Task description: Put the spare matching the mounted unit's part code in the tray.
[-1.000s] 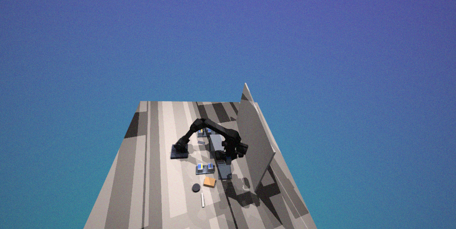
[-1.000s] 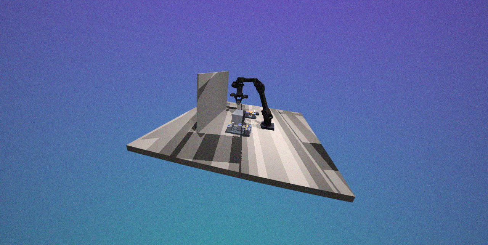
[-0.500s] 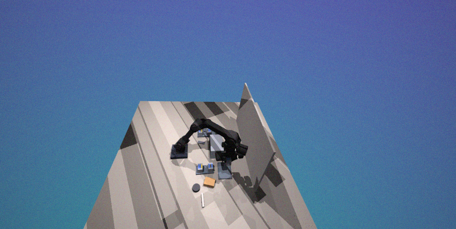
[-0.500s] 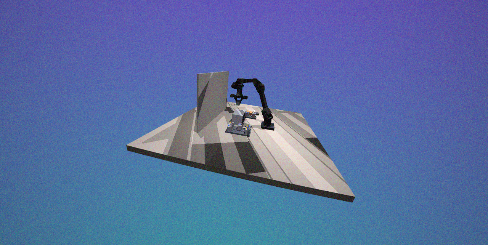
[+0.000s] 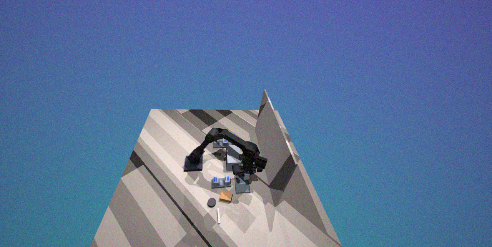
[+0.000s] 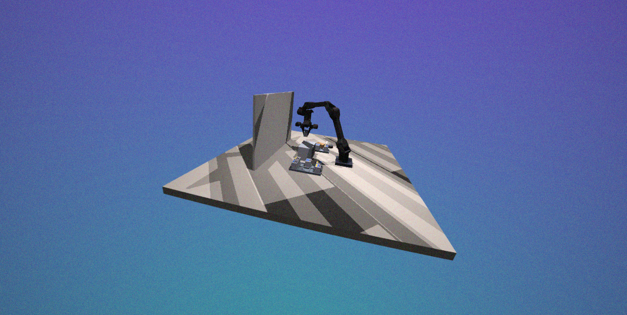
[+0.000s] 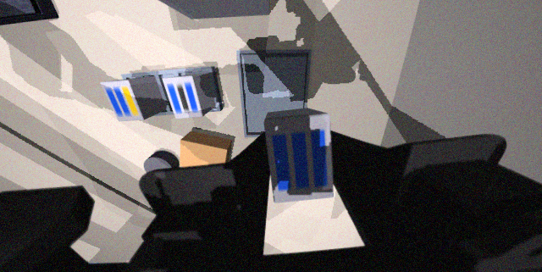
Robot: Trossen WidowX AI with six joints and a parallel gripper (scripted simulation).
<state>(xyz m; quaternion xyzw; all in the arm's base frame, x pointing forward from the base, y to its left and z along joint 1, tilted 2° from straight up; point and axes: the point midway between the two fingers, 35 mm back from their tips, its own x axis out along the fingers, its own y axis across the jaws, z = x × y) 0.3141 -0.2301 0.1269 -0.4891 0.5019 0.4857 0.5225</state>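
Now: the blue-grey tray 1 cm behind my gripper tip, 1 cm to the left of it and 11 cm below it. Round my gripper tip: black disc (23 cm behind, 8 cm to the right, 10 cm below); pale grey box (4 cm behind, 21 cm to the left, 6 cm below); brown block (13 cm behind, 6 cm to the right, 10 cm below).
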